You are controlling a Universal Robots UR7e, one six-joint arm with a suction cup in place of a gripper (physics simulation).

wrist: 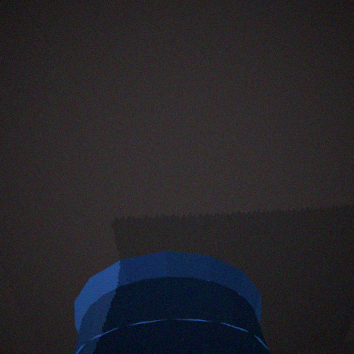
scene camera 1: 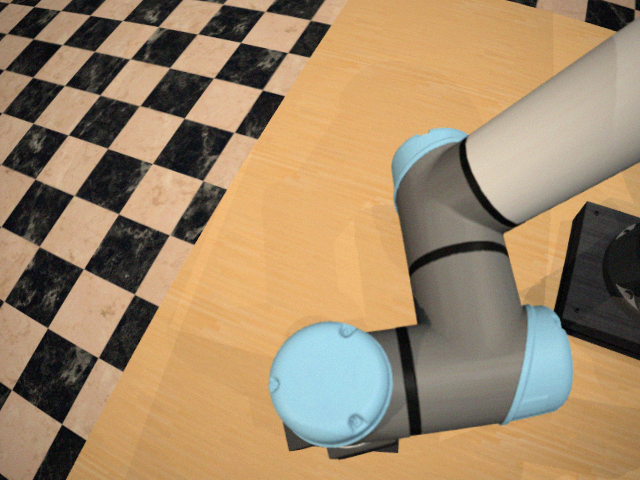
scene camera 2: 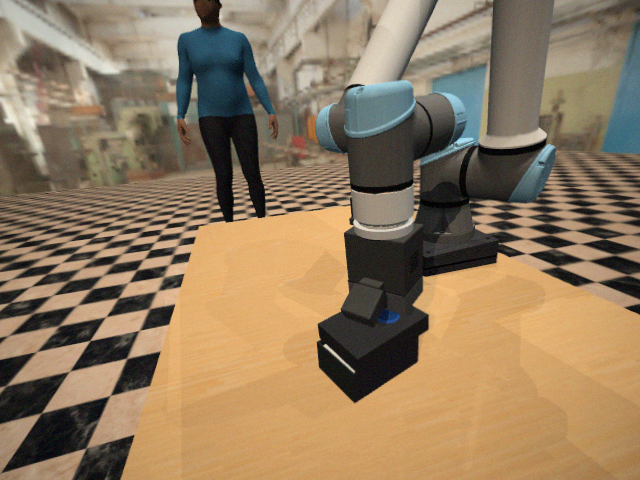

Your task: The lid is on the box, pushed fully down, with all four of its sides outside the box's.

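Where they show: hand, its tool point: (wrist: 166, 278) (scene camera 2: 387, 322); arm's base, origin of its link: (scene camera 2: 442, 231).
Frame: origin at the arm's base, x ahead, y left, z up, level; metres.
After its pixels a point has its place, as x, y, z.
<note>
The black lid (scene camera 2: 356, 333) @(0.426, 0.284, 0.017) (wrist: 175, 125) is under my blue suction cup (scene camera 2: 388, 316) (wrist: 167, 300), which touches its top and holds it. The black box (scene camera 2: 385, 374) @(0.397, 0.309, -0.046) stands on the table directly below. The lid sits level at the box's top but is shifted towards the back right. In scene camera 2 a thin pale strip of the box's inside shows along the front-left side, so that box wall lies outside the lid there. At the right the lid juts past the box. Whether the lid rests on the rim, and its far sides, cannot be seen.
The wooden table (scene camera 1: 310, 206) @(0.526, -0.037, -0.062) (scene camera 2: 232, 413) @(0.602, 0.257, -0.061) carries the arm's dark base plate (scene camera 1: 589, 289) @(0.093, 0.038, -0.007) (scene camera 2: 460, 255) @(0.040, 0.100, -0.023) behind the box. A person (scene camera 2: 219, 77) in a blue top stands beyond the table on the chequered floor (scene camera 1: 103, 180). In scene camera 1 the wrist covers most of the lid and box.
</note>
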